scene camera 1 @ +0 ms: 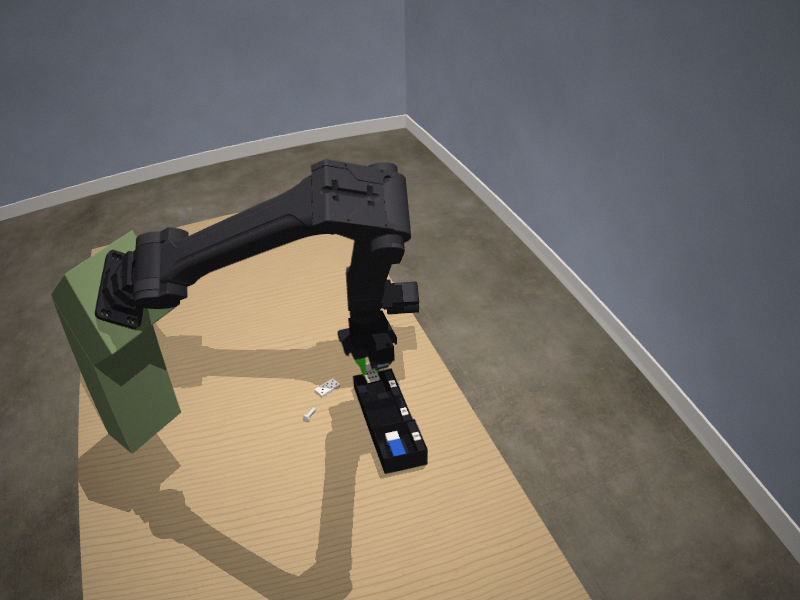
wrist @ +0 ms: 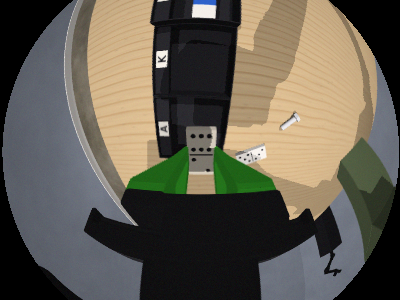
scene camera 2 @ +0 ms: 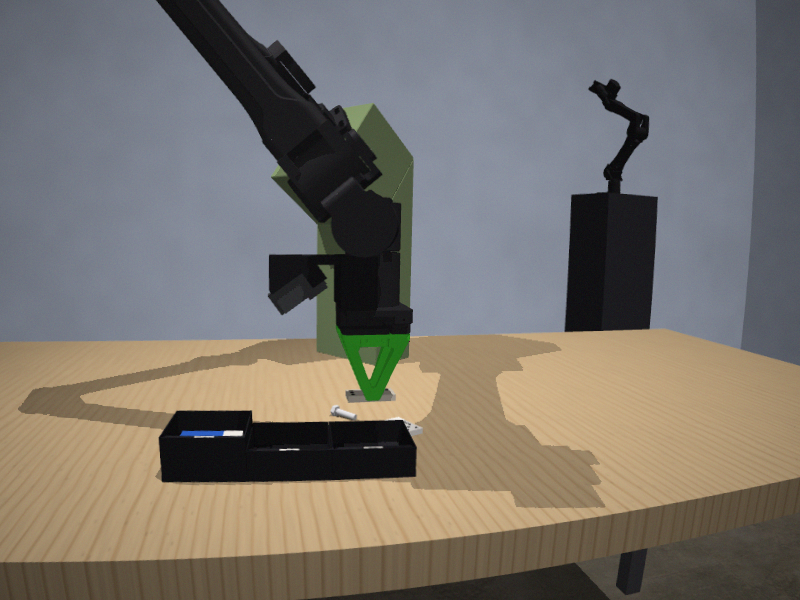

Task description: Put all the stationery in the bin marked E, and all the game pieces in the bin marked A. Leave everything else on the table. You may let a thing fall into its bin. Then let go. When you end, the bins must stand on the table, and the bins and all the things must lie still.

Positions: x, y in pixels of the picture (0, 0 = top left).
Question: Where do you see a white domino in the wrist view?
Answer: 201, 140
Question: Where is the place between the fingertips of my gripper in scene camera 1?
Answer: At 369, 372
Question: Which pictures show my gripper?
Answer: Scene camera 1, the wrist view and scene camera 2: all of them.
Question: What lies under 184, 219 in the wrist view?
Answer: My gripper.
